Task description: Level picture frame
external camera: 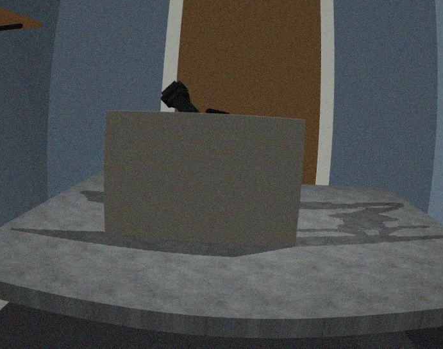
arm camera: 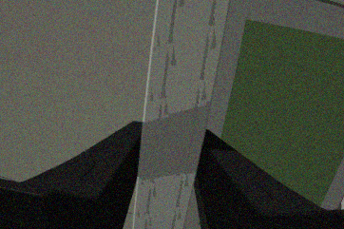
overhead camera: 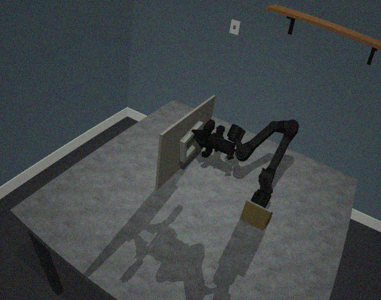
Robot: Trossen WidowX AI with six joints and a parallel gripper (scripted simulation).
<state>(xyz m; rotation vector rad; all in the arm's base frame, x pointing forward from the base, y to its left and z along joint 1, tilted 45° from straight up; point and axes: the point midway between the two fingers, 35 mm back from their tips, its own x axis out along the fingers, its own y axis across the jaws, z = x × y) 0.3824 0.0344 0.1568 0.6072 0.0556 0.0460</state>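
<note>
The picture frame is 5 cm below my gripper tip. The rest, counted from my gripper tip: wall panel: 2 cm ahead, 1 cm to the right, 6 cm below.
</note>
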